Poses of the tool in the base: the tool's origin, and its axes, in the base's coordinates. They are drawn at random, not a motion.
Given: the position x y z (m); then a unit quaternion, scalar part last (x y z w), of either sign.
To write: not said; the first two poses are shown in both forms.
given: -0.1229 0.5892 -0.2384 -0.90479 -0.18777 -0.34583 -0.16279
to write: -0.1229 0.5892 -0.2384 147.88 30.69 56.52
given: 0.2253 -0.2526 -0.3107 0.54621 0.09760 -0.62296 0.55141
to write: 0.2253 -0.2526 -0.3107 74.03 13.23 -84.44
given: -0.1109 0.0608 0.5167 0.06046 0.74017 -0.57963 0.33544
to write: -0.1109 0.0608 0.5167 9.04 110.63 -86.63
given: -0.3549 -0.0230 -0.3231 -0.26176 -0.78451 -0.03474 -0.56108
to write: -0.3549 -0.0230 -0.3231 35.33 105.90 4.69
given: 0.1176 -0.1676 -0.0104 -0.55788 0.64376 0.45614 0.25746
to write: 0.1176 -0.1676 -0.0104 -86.69 100.04 70.88
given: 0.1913 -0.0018 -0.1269 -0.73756 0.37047 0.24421 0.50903
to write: 0.1913 -0.0018 -0.1269 -101.80 51.13 33.71
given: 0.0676 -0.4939 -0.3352 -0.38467 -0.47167 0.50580 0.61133
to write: 0.0676 -0.4939 -0.3352 -50.86 -62.36 66.87
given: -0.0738 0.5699 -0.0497 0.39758 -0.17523 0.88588 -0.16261
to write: -0.0738 0.5699 -0.0497 -64.99 28.64 -144.80
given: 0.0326 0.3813 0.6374 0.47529 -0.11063 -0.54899 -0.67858
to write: 0.0326 0.3813 0.6374 -61.17 14.24 70.66
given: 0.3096 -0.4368 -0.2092 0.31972 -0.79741 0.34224 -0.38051
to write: 0.3096 -0.4368 -0.2092 -46.77 116.64 -50.06
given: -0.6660 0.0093 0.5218 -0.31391 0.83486 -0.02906 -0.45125
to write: -0.6660 0.0093 0.5218 44.45 -118.21 4.11
